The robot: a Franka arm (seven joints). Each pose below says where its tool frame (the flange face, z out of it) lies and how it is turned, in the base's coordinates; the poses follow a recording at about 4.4 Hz.
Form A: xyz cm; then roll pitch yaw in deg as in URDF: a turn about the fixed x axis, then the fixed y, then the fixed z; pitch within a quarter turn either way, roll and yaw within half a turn.
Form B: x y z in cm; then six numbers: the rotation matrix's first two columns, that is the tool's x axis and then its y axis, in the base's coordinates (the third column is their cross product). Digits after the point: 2 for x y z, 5 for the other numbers.
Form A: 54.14 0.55 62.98 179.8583 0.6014 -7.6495
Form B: 54.14 0.55 62.98 0.99105 -0.13311 -0.01050 -0.13309 -0.99110 0.00247
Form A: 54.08 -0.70 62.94 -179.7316 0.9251 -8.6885
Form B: 54.08 -0.70 62.94 0.98840 -0.15104 -0.01615 -0.15114 -0.98850 -0.00468
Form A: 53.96 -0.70 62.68 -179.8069 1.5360 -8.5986
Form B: 53.96 -0.70 62.68 0.98840 -0.14946 -0.02681 -0.14960 -0.98874 -0.00337
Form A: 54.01 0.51 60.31 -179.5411 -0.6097 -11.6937
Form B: 54.01 0.51 60.31 0.97919 -0.20267 0.01064 -0.20259 -0.97923 -0.00801
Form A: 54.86 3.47 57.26 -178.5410 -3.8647 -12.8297
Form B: 54.86 3.47 57.26 0.97282 -0.22155 0.06740 -0.22031 -0.97510 -0.02540
